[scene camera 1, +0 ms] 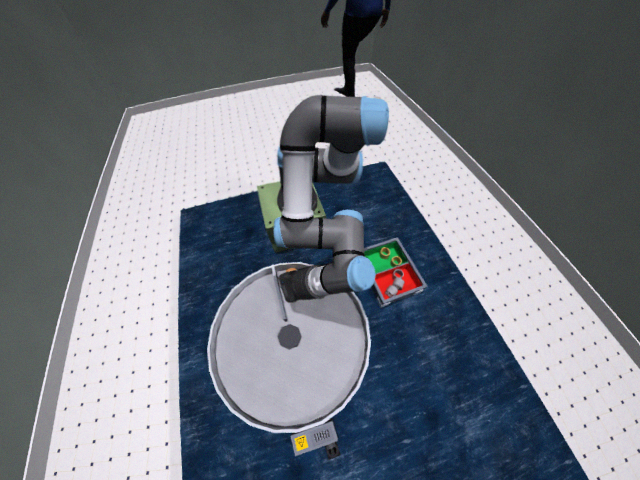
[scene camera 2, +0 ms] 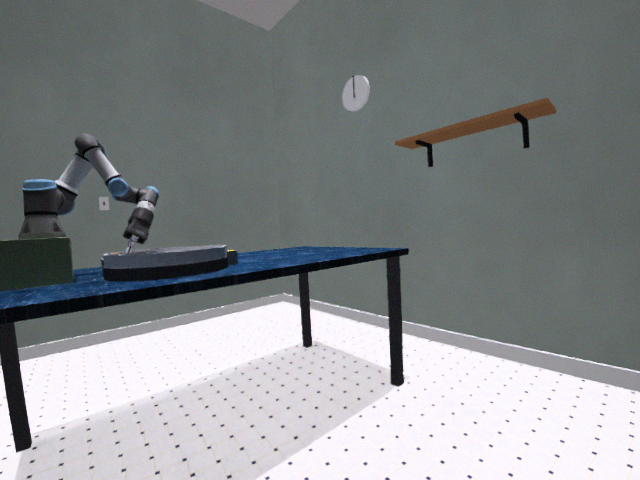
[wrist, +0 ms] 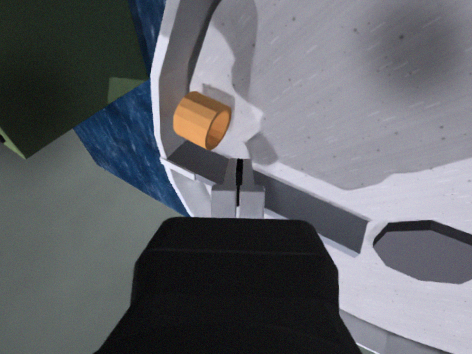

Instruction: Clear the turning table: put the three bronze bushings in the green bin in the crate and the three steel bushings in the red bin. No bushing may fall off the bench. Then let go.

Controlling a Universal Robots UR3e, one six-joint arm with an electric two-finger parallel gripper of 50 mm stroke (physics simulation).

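Seen in the pictures: gripper, fingertip midpoint: (scene camera 1: 283, 286) (wrist: 239, 173); arm's base at its link origin: (scene camera 2: 43, 240).
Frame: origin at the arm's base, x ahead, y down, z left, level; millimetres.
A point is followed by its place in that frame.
Observation:
One bronze bushing (wrist: 192, 118) @(y 61, x 206, z -69 mm) (scene camera 1: 291, 269) @(y 57, x 197, z -75 mm) lies on its side on the turning table (scene camera 1: 258, 377) @(y 88, x 449, z -228 mm) (wrist: 310, 115) @(y 88, x 270, z -59 mm), beside its raised rim and close to the grey bar. My gripper (wrist: 239, 173) @(y 68, x 237, z -109 mm) (scene camera 2: 129, 250) @(y 68, x 237, z -109 mm) is shut and empty, over the bar, a little to the side of the bushing in the wrist view; its fingertips are hidden in scene camera 1. In the crate (scene camera 1: 424, 285) @(y 91, x 357, z 291 mm), two bronze bushings (scene camera 1: 382, 253) @(y 110, x 208, z 226 mm) (scene camera 1: 396, 264) @(y 111, x 259, z 252 mm) are in the green bin (scene camera 1: 374, 262) @(y 136, x 220, z 196 mm). Three steel bushings (scene camera 1: 398, 277) @(y 110, x 302, z 237 mm) (scene camera 1: 397, 282) @(y 105, x 318, z 224 mm) (scene camera 1: 391, 290) @(y 103, x 336, z 194 mm) are in the red bin (scene camera 1: 413, 282) @(y 135, x 326, z 286 mm).
The grey bar (scene camera 1: 280, 295) @(y 60, x 265, z -124 mm) (wrist: 315, 206) @(y 79, x 296, z -123 mm) runs from the table's rim towards the dark hub (scene camera 1: 289, 336) @(y 80, x 376, z -128 mm) (wrist: 425, 252) @(y 80, x 372, z -121 mm). The green robot base block (scene camera 1: 268, 204) @(y -6, x -18, z -92 mm) (scene camera 2: 36, 260) @(y 60, x -12, z -117 mm) stands beyond the rim. A control box (scene camera 1: 321, 435) @(y 83, x 608, z -112 mm) is at the table's opposite side. A person (scene camera 1: 356, 41) stands beyond the bench.

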